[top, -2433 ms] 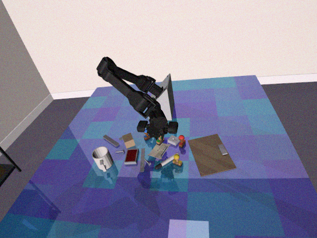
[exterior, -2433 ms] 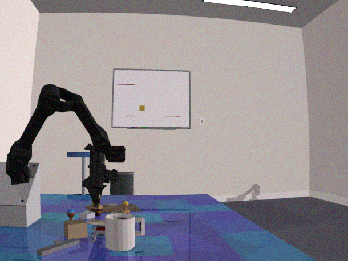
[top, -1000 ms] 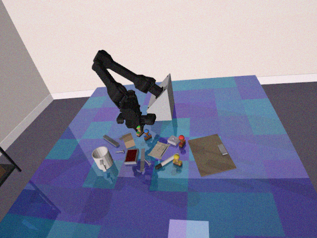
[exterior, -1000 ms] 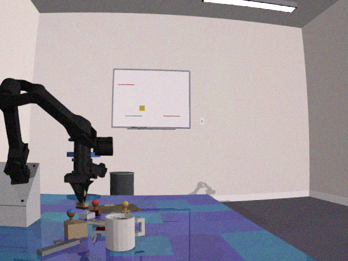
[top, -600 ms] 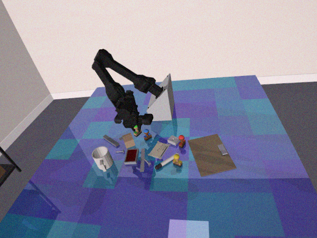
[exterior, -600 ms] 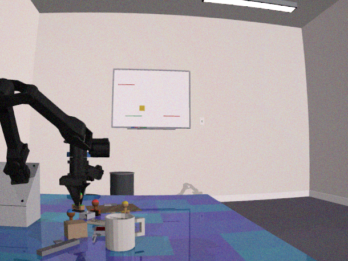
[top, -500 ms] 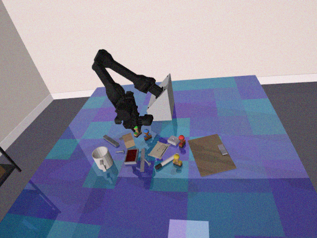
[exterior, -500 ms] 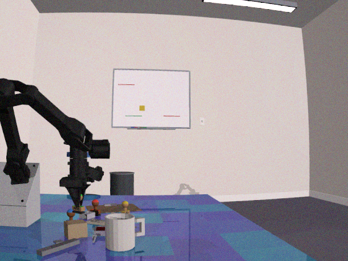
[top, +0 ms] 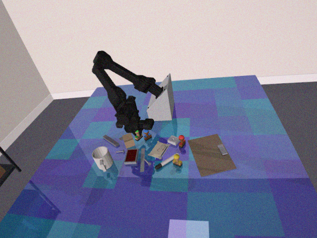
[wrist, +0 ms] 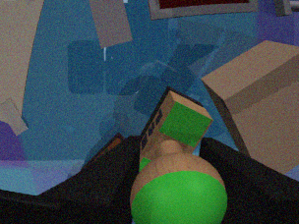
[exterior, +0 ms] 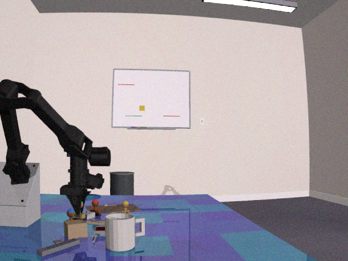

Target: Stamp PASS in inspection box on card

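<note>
The blue-knobbed stamp lies 4 cm to the left of my gripper tip, 4 cm below it and 3 cm behind it. Round my gripper tip: green-knobbed stamp (right at my gripper tip); cardboard box (6 cm to the right, 3 cm below, 1 cm behind); red ink pad (9 cm ahead, 5 cm below, 4 cm to the right).
</note>
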